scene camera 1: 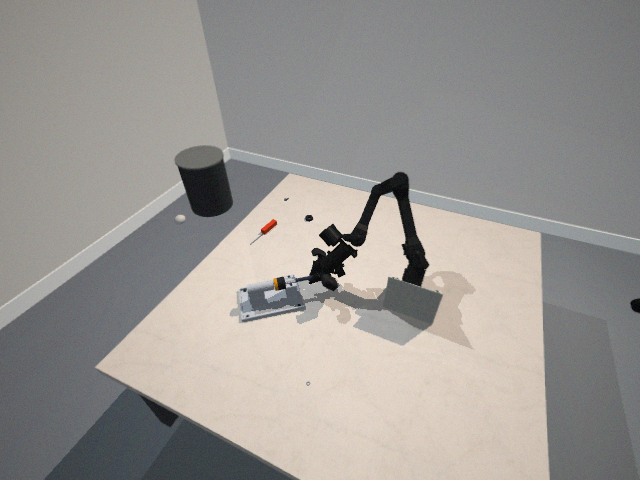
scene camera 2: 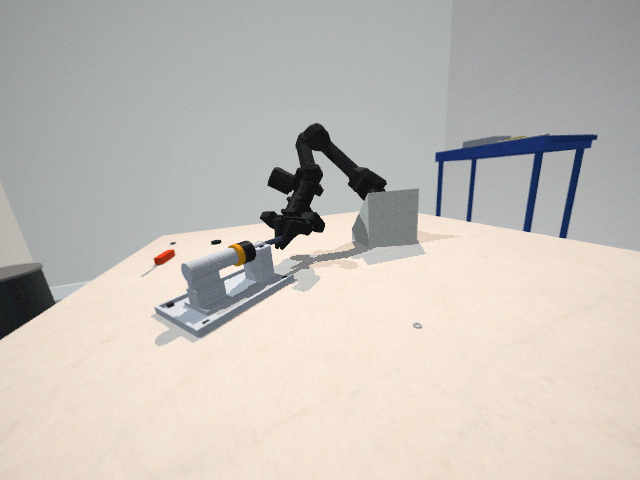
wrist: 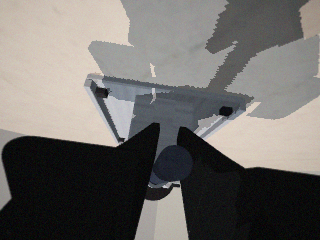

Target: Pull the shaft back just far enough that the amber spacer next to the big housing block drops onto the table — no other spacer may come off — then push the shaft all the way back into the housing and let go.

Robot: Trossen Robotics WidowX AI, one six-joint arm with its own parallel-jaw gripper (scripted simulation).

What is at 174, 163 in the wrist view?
A thin dark shaft.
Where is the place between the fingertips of the gripper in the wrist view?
At 168, 131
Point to a housing block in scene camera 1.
257, 300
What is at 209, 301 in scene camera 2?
A housing block.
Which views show the gripper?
Scene camera 1, scene camera 2 and the wrist view: all of them.
